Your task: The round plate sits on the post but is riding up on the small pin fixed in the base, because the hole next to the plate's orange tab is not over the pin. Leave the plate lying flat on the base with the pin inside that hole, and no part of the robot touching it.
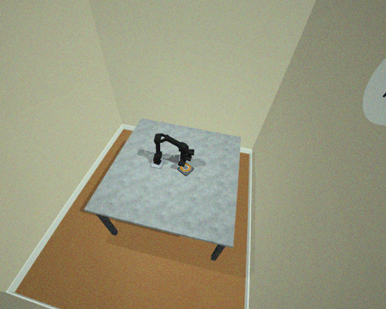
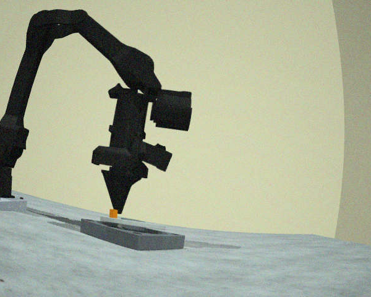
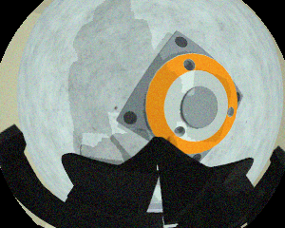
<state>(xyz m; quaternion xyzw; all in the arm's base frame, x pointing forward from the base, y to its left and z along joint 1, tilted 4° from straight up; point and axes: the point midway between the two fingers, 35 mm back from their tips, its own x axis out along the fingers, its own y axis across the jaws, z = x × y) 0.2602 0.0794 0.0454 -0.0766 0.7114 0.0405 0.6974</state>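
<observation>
Now: the round plate 2 cm ahead of my gripper tip, 2 cm to the right of it and 1 cm below it. Also, from my gripper tip: base (4 cm ahead, 3 cm to the right, 2 cm below).
</observation>
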